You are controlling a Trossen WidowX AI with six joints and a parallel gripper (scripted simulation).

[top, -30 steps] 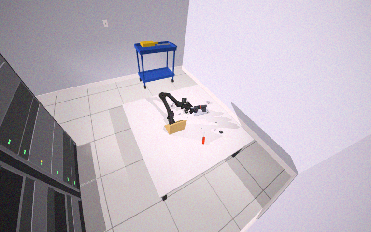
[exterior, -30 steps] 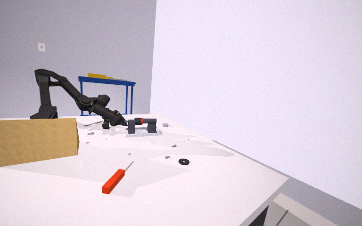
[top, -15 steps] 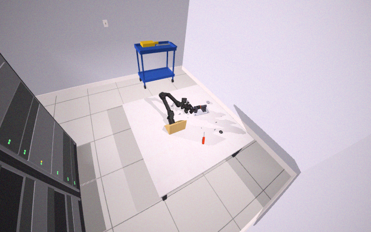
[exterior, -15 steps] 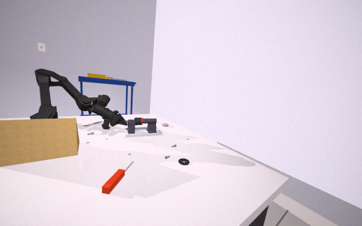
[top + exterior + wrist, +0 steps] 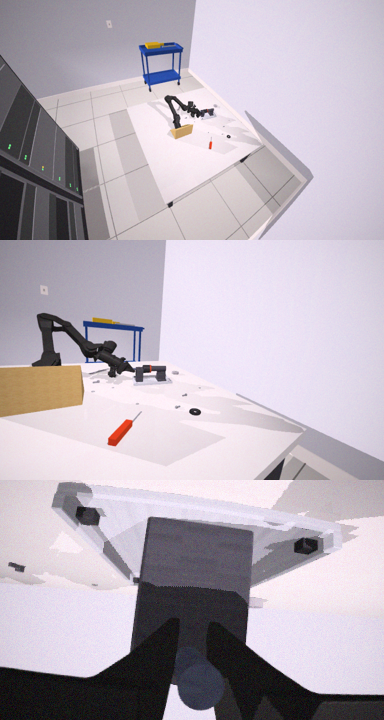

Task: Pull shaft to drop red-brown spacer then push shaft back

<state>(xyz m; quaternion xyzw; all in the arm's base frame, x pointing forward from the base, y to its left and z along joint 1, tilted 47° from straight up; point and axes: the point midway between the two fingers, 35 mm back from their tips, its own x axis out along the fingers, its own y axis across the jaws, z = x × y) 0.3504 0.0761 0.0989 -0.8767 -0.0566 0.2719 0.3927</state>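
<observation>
My gripper tip is now 60 mm short of the round shaft, 10 mm to the left of it and 20 mm below it. The rest, counted from my gripper tip: grey ring (330 mm ahead, 100 mm to the left, 60 mm below); red-brown spacer (90 mm ahead, 10 mm to the right, 20 mm above).
</observation>
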